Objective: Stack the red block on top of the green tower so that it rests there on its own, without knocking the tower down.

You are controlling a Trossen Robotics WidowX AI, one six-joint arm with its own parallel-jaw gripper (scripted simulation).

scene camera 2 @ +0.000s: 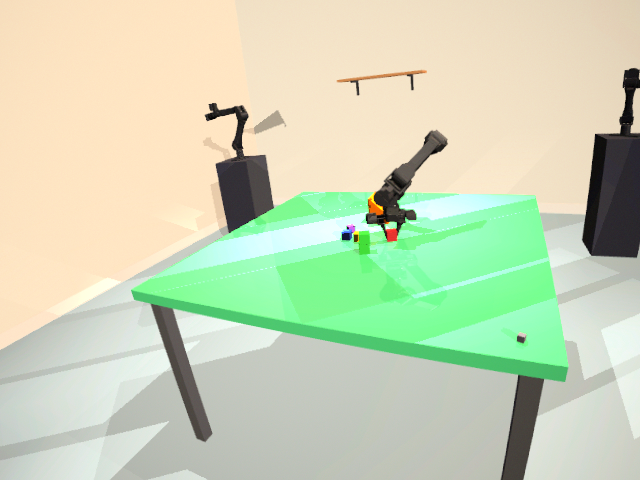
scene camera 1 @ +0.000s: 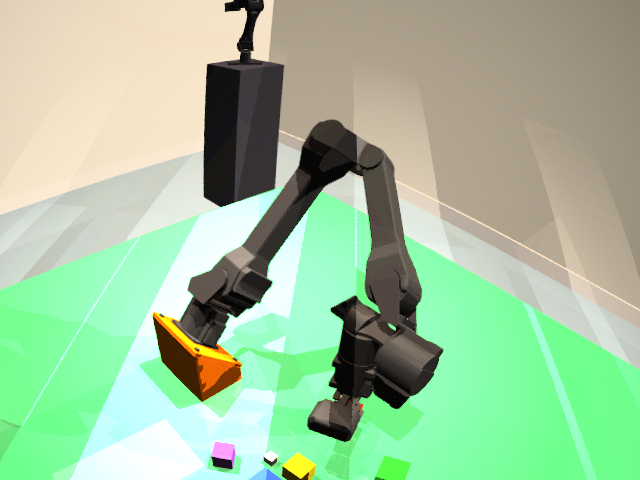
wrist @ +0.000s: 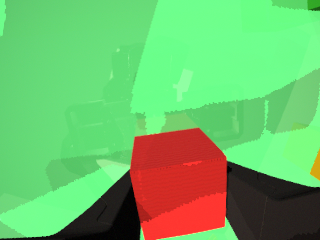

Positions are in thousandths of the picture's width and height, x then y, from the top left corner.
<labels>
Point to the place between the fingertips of the gripper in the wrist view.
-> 539, 702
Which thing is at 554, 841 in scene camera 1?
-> The gripper.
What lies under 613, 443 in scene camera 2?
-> The gripper.
</labels>
